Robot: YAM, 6 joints.
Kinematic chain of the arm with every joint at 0, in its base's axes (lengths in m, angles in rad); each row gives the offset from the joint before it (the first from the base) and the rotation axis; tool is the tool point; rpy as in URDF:
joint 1: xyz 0 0 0.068 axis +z
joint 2: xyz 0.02 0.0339 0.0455 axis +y
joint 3: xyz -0.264 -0.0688 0 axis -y
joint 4: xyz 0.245 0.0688 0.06 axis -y
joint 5: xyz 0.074 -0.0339 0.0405 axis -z
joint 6: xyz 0.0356 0 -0.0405 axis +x
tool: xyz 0 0 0 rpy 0 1.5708 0
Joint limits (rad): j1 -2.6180..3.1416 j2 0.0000..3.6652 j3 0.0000..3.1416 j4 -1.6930..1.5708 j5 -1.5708..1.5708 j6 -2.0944..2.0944
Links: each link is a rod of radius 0.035 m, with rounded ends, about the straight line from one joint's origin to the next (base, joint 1, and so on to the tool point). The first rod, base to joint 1, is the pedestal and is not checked.
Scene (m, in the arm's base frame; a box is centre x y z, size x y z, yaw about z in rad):
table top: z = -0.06
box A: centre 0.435 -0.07 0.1 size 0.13 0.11 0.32 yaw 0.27
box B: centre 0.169 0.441 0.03 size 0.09 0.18 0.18 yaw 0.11
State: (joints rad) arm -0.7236 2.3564 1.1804 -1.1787 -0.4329 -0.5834
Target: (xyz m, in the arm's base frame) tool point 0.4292 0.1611 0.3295
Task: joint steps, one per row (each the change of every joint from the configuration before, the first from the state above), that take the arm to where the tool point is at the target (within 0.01 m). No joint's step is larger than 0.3 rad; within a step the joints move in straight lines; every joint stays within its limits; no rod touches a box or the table.
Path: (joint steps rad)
1: 0.0220 -0.0609 0.1905 0.0923 0.2709 -0.0315
2: 0.0219 -0.0609 0.1904 0.0923 0.2708 -0.0315
3: 0.0220 -0.0609 0.1905 0.0923 0.2709 -0.0314
4: 0.0219 -0.0609 0.1904 0.0923 0.2709 -0.0315
5: 0.0220 -0.0609 0.1905 0.0923 0.2709 -0.0315
6: 0.0219 -0.0609 0.1904 0.0923 0.2708 -0.0315
7: 0.0220 -0.0608 0.1905 0.0923 0.2709 -0.0315
8: 0.1274 0.0143 -0.0726 -0.0323 -0.2800 0.0315
9: 0.1274 0.0143 -0.0726 -0.0324 -0.2801 0.0315
10: 0.1274 0.0144 -0.0726 -0.0323 -0.2800 0.0315
11: 0.1275 0.0143 -0.0727 -0.0324 -0.2800 0.0315
12: 0.1274 0.0144 -0.0726 -0.0323 -0.2801 0.0314
13: 0.1274 0.0143 -0.0726 -0.0324 -0.2800 0.0315
14: 0.1274 0.0144 -0.0726 -0.0323 -0.2800 0.0315

